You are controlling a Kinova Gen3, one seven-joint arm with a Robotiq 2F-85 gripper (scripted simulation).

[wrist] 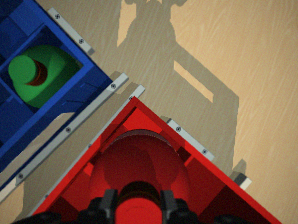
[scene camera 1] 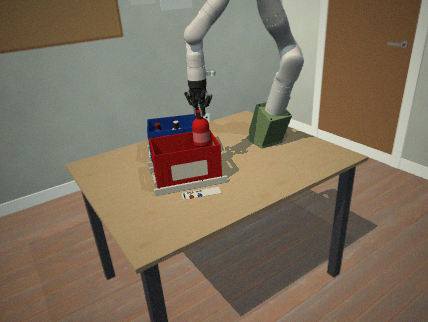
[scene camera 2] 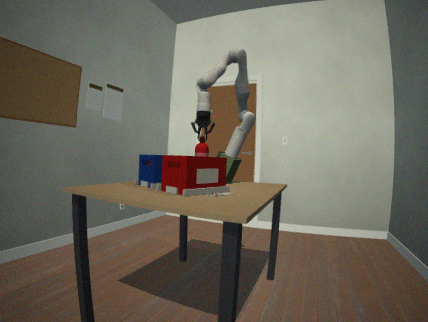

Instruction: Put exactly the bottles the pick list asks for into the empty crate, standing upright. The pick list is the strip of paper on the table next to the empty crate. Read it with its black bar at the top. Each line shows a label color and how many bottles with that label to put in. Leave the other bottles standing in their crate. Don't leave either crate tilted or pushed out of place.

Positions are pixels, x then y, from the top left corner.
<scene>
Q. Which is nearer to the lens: the blue crate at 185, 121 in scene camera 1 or the red crate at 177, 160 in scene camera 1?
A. The red crate.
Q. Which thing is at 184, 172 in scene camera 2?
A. A red crate.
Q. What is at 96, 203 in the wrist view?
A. The gripper.
</scene>
